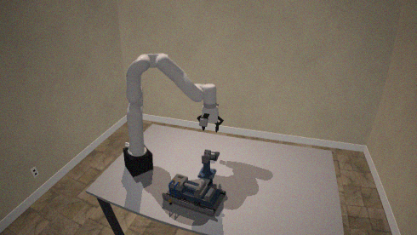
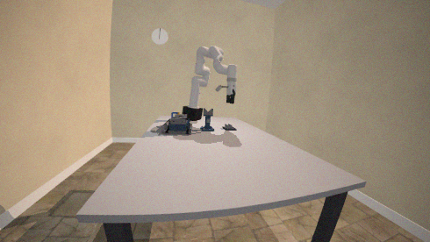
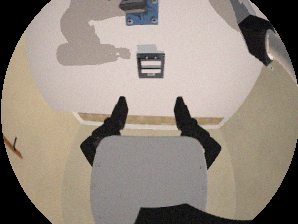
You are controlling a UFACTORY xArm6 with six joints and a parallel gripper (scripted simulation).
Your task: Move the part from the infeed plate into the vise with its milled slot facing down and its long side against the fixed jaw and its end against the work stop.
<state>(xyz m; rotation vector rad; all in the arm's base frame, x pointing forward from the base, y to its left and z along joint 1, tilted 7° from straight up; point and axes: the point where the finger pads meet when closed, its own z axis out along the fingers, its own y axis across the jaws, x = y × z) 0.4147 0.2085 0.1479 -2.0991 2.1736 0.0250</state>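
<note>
Now: the part 19 cm below my hand. Round my hand: vise (39 cm to the right, 18 cm below); then dark infeed plate (1 cm to the left, 22 cm below).
</note>
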